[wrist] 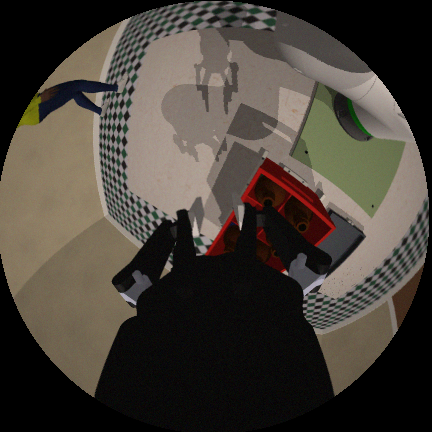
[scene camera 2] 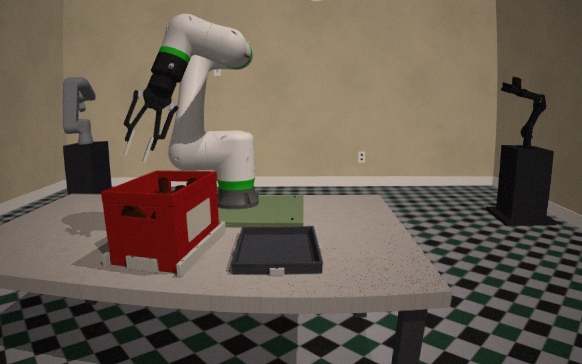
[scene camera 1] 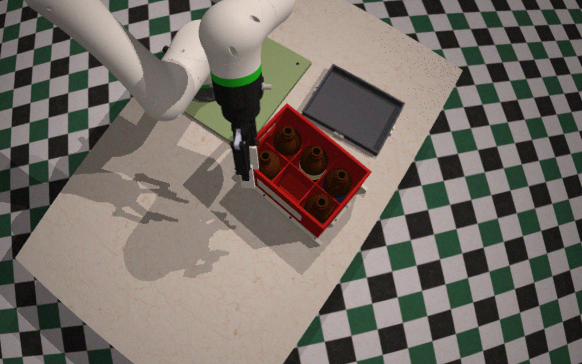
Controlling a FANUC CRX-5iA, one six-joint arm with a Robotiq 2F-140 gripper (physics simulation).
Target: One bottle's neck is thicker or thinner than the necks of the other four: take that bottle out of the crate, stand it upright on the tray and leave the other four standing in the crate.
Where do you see a dark tray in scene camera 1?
362, 113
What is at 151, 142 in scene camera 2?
My gripper.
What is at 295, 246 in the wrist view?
My gripper.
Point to a dark tray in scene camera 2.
289, 243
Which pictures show my gripper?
The wrist view, scene camera 2 and scene camera 1: all of them.
